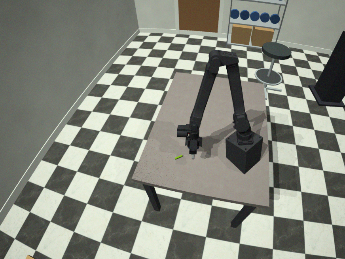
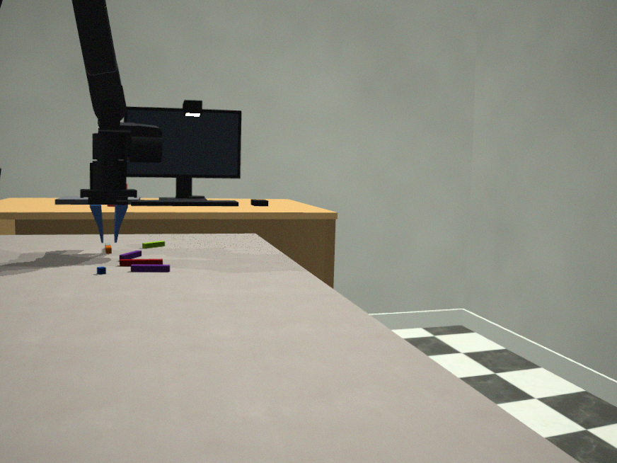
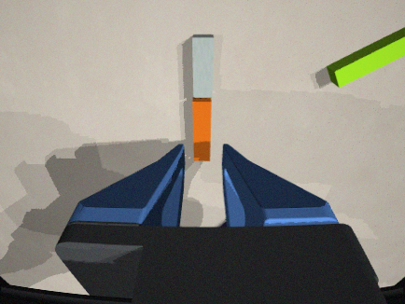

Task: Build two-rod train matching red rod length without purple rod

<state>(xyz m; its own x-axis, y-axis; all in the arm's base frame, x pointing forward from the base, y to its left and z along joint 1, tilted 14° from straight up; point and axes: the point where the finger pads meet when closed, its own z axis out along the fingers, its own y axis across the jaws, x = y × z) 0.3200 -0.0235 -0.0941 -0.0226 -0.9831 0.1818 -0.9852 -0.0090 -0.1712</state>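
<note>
Right now the orange rod is 10 mm to the left of my hand and 20 mm below it. Round my hand: grey rod (40 mm to the left, 20 mm below); then lime rod (90 mm ahead, 50 mm to the left, 20 mm below); then purple rod (30 mm ahead, 80 mm to the right, 20 mm below).
</note>
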